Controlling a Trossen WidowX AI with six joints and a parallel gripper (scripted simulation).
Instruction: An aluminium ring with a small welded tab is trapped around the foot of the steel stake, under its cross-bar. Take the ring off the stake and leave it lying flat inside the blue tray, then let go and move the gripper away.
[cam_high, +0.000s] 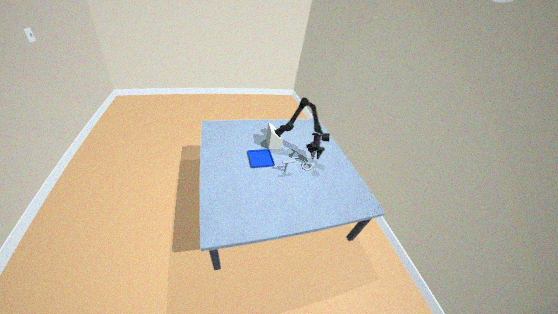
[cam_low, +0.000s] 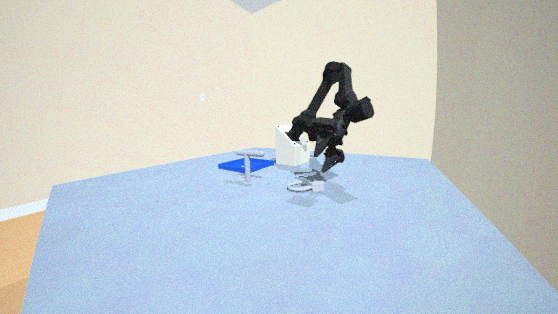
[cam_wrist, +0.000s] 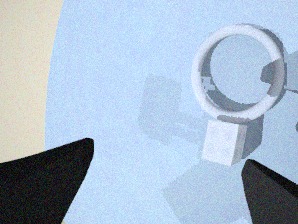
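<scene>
Now: gripper tip 10 mm short of the aluminium ring, 50 mm to the left of it and 70 mm above it. Round my gripper tip: blue tray (70 mm behind, 440 mm to the right, 70 mm below).
</scene>
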